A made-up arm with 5 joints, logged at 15 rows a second.
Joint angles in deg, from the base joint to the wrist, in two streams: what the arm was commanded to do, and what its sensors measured. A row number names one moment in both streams.
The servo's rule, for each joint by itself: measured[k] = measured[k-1] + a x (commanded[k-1-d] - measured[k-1]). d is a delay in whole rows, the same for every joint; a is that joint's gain. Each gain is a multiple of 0.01, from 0.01 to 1. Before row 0 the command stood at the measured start. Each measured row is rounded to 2 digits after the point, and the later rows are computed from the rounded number. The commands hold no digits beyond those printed.
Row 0, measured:
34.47, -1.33, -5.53, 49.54, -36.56
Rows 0 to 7, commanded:
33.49, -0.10, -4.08, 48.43, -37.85
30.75, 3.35, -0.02, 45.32, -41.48
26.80, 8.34, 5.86, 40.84, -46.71
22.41, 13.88, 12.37, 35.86, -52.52
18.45, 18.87, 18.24, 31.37, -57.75
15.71, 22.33, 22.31, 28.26, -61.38
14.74, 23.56, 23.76, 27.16, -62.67
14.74, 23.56, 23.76, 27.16, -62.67
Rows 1 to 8, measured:
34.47, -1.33, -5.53, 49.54, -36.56
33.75, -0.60, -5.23, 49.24, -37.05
31.56, 1.73, -4.14, 48.18, -38.73
28.09, 5.63, -2.04, 46.20, -41.76
23.94, 10.50, 0.99, 43.41, -45.85
19.93, 15.44, 4.61, 40.16, -50.37
16.85, 19.51, 8.33, 36.95, -54.55
15.31, 21.90, 11.57, 34.31, -57.64
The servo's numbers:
d 1
a 0.73 0.59 0.21 0.27 0.38

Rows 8 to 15, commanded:
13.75, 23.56, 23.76, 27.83, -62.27
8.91, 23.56, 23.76, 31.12, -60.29
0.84, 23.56, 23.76, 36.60, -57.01
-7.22, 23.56, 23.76, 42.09, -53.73
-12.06, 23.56, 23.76, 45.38, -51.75
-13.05, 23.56, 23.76, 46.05, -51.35
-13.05, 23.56, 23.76, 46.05, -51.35
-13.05, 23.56, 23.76, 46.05, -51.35
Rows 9 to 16, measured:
14.89, 22.88, 14.13, 32.38, -59.55
14.06, 23.28, 16.15, 31.15, -60.58
10.30, 23.45, 17.75, 31.14, -60.47
3.39, 23.51, 19.01, 32.61, -59.16
-4.36, 23.54, 20.01, 35.17, -57.10
-9.98, 23.55, 20.80, 37.93, -55.07
-12.22, 23.56, 21.42, 40.12, -53.66
-12.83, 23.56, 21.91, 41.72, -52.78

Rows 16 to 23, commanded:
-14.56, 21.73, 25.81, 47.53, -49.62
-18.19, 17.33, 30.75, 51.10, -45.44
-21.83, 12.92, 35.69, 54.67, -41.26
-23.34, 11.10, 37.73, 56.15, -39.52
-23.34, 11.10, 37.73, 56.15, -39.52
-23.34, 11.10, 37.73, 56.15, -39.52
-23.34, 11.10, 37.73, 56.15, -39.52
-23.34, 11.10, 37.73, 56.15, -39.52
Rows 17 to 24, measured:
-12.99, 23.56, 22.30, 42.89, -52.24
-14.14, 22.48, 23.04, 44.14, -51.24
-17.10, 19.44, 24.66, 46.02, -49.04
-20.55, 15.59, 26.98, 48.36, -46.08
-22.59, 12.94, 29.24, 50.46, -43.59
-23.14, 11.85, 31.02, 52.00, -42.04
-23.29, 11.41, 32.43, 53.12, -41.08
-23.33, 11.23, 33.54, 53.94, -40.49

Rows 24 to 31, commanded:
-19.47, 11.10, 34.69, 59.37, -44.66
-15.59, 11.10, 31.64, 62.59, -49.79
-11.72, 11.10, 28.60, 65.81, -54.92
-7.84, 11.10, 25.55, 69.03, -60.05
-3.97, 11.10, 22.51, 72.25, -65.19
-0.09, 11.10, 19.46, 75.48, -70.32
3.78, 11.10, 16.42, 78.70, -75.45
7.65, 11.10, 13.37, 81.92, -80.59
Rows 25 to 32, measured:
-23.34, 11.15, 34.42, 54.54, -40.12
-20.51, 11.12, 34.48, 55.84, -41.85
-16.92, 11.11, 33.88, 57.66, -44.87
-13.12, 11.10, 32.77, 59.86, -48.69
-9.27, 11.10, 31.25, 62.34, -53.01
-5.40, 11.10, 29.41, 65.02, -57.64
-1.52, 11.10, 27.32, 67.84, -62.46
2.35, 11.10, 25.03, 70.77, -67.40

